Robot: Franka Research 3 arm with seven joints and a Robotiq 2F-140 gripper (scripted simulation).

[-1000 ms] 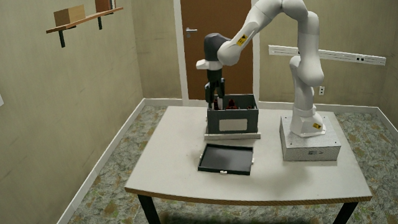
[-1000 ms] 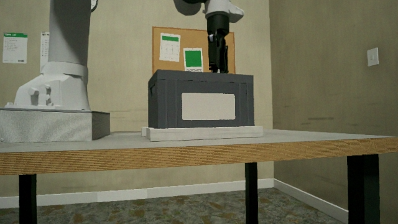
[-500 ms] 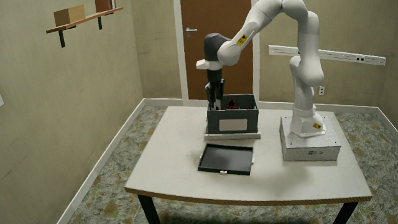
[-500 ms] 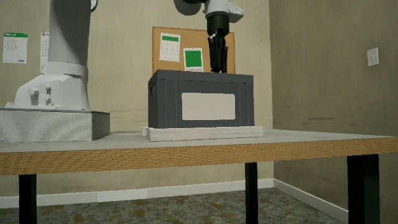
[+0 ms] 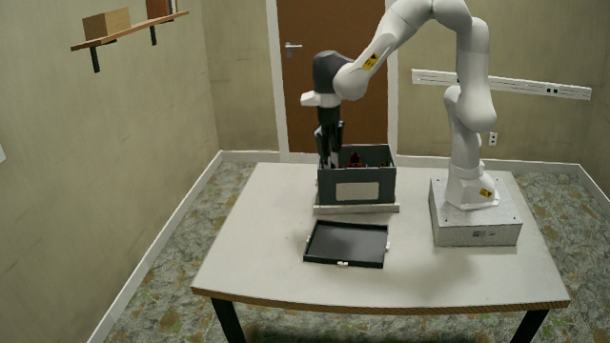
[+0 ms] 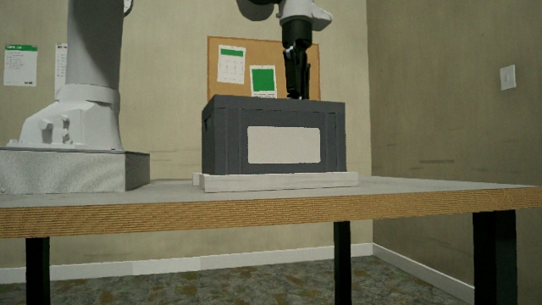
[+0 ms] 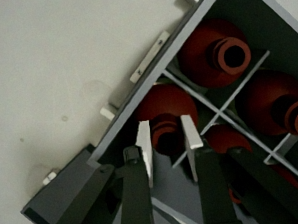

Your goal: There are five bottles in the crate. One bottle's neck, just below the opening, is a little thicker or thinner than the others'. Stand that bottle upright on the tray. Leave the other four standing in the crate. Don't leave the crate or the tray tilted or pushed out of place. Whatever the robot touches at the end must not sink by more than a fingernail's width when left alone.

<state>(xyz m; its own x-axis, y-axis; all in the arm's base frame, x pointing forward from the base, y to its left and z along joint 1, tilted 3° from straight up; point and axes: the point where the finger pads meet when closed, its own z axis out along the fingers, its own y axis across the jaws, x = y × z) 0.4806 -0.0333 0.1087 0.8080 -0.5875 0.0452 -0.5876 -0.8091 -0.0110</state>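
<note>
Now: hand 80 mm past the dark grey crate, 50 mm to the left of it and 90 mm above it. Round my hand: dark tray: 90 mm behind, 230 mm to the left, 160 mm below.
</note>
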